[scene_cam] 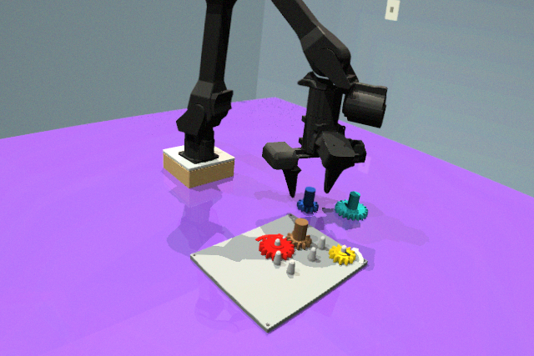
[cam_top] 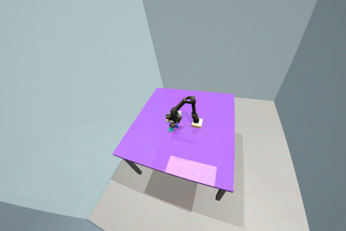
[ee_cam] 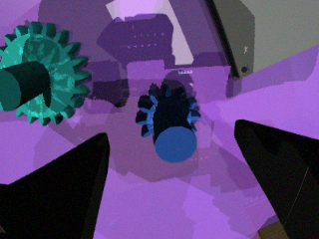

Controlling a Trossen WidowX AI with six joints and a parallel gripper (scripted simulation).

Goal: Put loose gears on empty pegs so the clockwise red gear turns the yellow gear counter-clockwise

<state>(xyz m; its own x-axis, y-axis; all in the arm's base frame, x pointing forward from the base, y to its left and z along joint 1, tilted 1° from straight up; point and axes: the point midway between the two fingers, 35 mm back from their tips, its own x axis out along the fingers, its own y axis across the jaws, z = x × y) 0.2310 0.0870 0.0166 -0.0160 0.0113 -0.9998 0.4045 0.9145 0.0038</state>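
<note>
Right now the brown gear is 7 cm ahead of my gripper tip and 11 cm to the right of it. Also, from my gripper tip: blue gear: 1 cm below; then yellow gear: 14 cm ahead, 9 cm to the right, 1 cm below; then teal gear: 6 cm ahead, 6 cm to the left, 1 cm below.
</note>
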